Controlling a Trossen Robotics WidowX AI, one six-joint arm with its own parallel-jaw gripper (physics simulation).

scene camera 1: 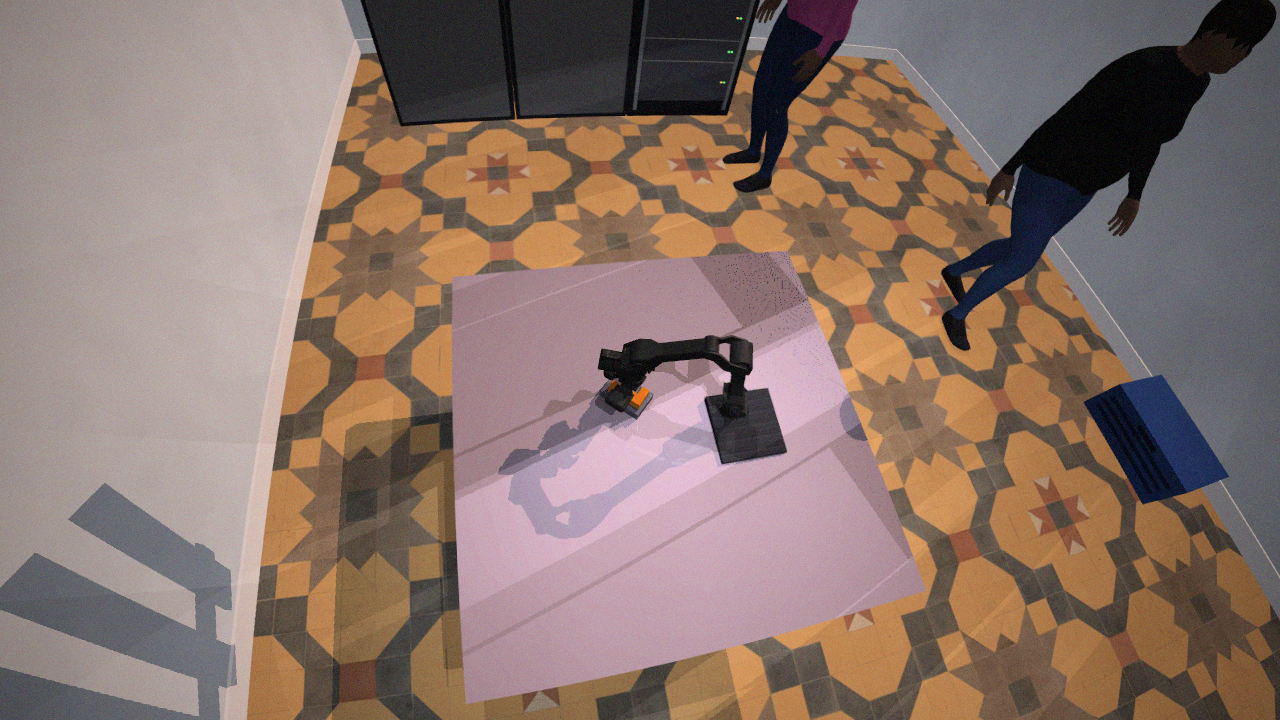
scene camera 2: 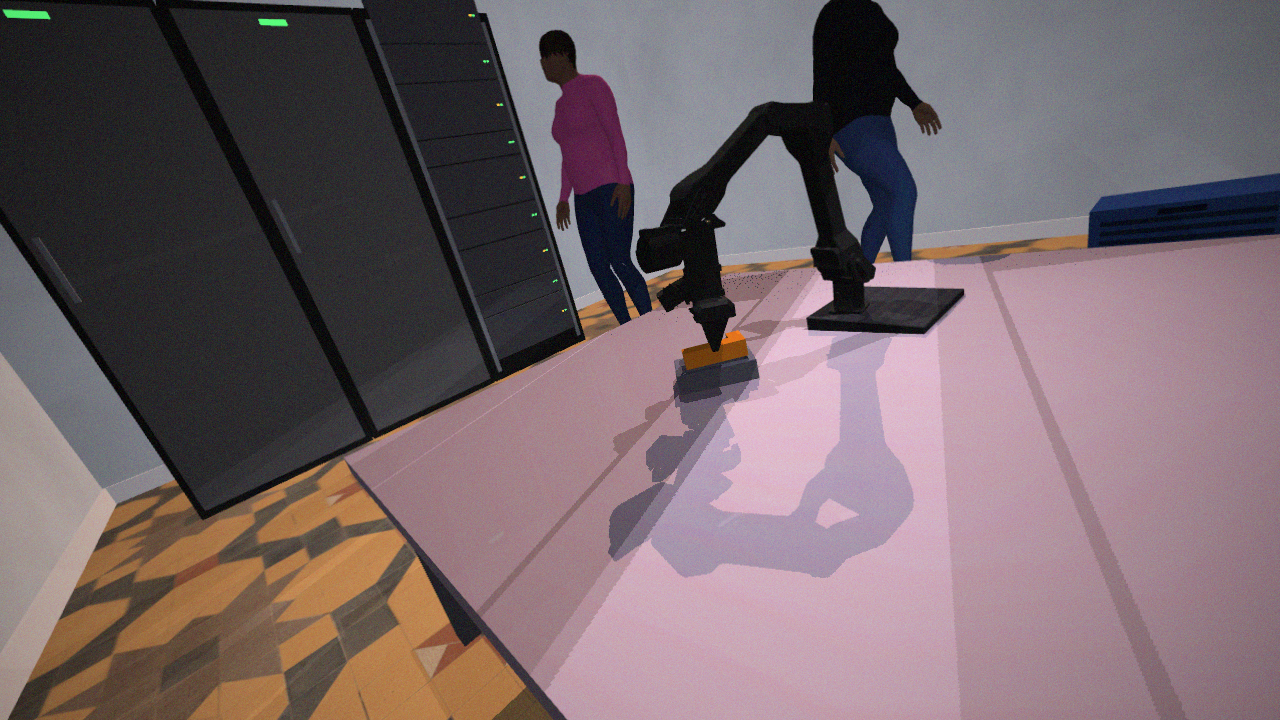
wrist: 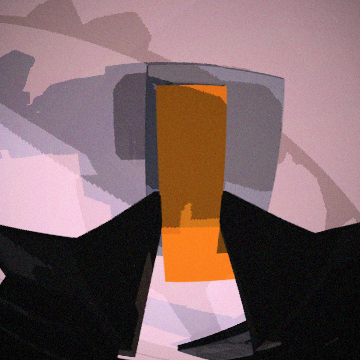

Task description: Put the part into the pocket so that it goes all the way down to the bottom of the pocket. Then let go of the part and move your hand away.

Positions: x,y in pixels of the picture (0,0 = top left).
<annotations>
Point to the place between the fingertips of my gripper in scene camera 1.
At 626,393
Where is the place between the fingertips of my gripper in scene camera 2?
714,348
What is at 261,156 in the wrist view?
A grey pocket block.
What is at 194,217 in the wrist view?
An orange L-shaped block.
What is my gripper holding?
An orange L-shaped block.
</annotations>
